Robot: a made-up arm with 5 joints. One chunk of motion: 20 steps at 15 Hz.
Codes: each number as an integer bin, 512 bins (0 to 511) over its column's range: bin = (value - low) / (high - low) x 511, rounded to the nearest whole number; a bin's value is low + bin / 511 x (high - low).
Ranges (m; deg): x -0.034..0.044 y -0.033..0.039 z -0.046..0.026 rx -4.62..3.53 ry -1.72..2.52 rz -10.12..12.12
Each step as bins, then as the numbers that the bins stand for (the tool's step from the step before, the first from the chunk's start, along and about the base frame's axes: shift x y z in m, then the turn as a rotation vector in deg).
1 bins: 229 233 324 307 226 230
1 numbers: 0.00095 -0.00017 -0.00035 0.276 0.155 -0.110
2 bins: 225 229 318 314 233 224
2 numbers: 0.00034 -0.00073 -0.00119 0.388 0.213 -0.371
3 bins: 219 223 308 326 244 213
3 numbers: -0.00057 -0.00158 -0.00260 0.579 0.305 -0.850
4 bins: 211 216 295 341 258 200
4 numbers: -0.00179 -0.00257 -0.00443 0.819 0.421 -1.415
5 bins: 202 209 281 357 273 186
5 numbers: -0.00317 -0.00355 -0.00641 1.074 0.545 -2.025
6 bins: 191 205 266 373 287 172
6 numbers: -0.00485 -0.00412 -0.00852 1.329 0.661 -2.634
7 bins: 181 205 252 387 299 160
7 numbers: -0.00637 -0.00412 -0.01049 1.552 0.761 -3.156
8 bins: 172 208 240 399 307 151
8 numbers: -0.00775 -0.00369 -0.01218 1.744 0.827 -3.548
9 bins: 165 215 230 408 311 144
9 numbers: -0.00881 -0.00271 -0.01359 1.887 0.861 -3.853
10 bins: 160 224 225 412 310 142
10 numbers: -0.00958 -0.00144 -0.01430 1.951 0.852 -3.940
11 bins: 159 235 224 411 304 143
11 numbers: -0.00973 0.00011 -0.01444 1.935 0.802 -3.896
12 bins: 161 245 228 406 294 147
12 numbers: -0.00942 0.00152 -0.01387 1.855 0.719 -3.722
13 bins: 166 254 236 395 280 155
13 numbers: -0.00866 0.00279 -0.01275 1.680 0.603 -3.374
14 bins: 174 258 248 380 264 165
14 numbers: -0.00744 0.00335 -0.01106 1.441 0.471 -2.939
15 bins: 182 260 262 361 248 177
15 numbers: -0.00622 0.00363 -0.00908 1.138 0.338 -2.417
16 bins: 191 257 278 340 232 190
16 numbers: -0.00485 0.00321 -0.00683 0.803 0.205 -1.851
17 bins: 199 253 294 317 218 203
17 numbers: -0.00362 0.00265 -0.00458 0.436 0.089 -1.285
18 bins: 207 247 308 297 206 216
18 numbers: -0.00240 0.00180 -0.00260 0.117 -0.011 -0.719
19 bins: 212 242 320 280 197 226
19 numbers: -0.00164 0.00110 -0.00091 -0.154 -0.085 -0.284
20 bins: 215 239 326 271 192 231
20 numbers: -0.00118 0.00068 -0.00007 -0.298 -0.127 -0.066
